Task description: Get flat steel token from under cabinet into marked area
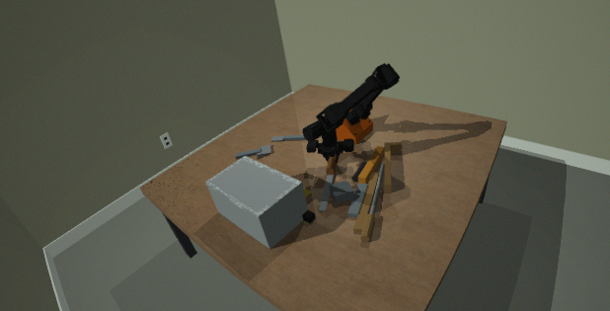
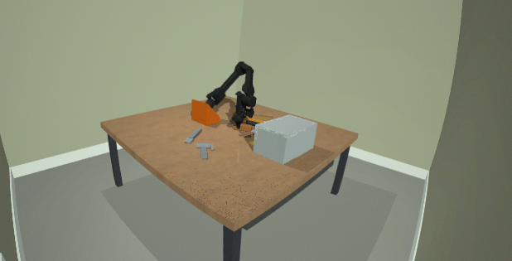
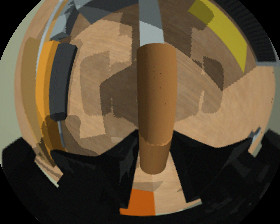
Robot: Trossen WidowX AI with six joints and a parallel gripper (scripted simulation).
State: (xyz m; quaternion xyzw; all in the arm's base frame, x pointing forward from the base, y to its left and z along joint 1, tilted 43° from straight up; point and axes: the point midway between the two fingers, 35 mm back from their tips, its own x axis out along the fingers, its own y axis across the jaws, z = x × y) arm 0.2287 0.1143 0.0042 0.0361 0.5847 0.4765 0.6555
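The orange bar lies 8 cm behind my gripper tip and 15 cm to the left of it. Also, from my gripper tip: grey block 12 cm ahead, 16 cm to the left, 1 cm above; then wooden stick 9 cm ahead, 26 cm to the left; then grey t-piece 14 cm ahead, 36 cm to the right.
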